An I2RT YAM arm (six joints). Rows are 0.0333 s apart.
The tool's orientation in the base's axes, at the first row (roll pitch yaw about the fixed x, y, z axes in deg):
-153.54, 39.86, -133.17
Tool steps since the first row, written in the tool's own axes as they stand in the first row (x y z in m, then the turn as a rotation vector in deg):
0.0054, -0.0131, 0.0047, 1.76, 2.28, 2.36
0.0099, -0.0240, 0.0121, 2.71, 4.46, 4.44
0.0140, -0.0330, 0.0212, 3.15, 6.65, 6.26
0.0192, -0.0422, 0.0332, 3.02, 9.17, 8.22
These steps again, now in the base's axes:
0.0065, -0.0132, -0.0022, -0.27, 1.15, -3.53
0.0145, -0.0239, -0.0065, -0.28, 2.65, -6.31
0.0230, -0.0325, -0.0123, -0.21, 4.41, -8.60
0.0330, -0.0416, -0.0207, 0.12, 6.77, -10.72

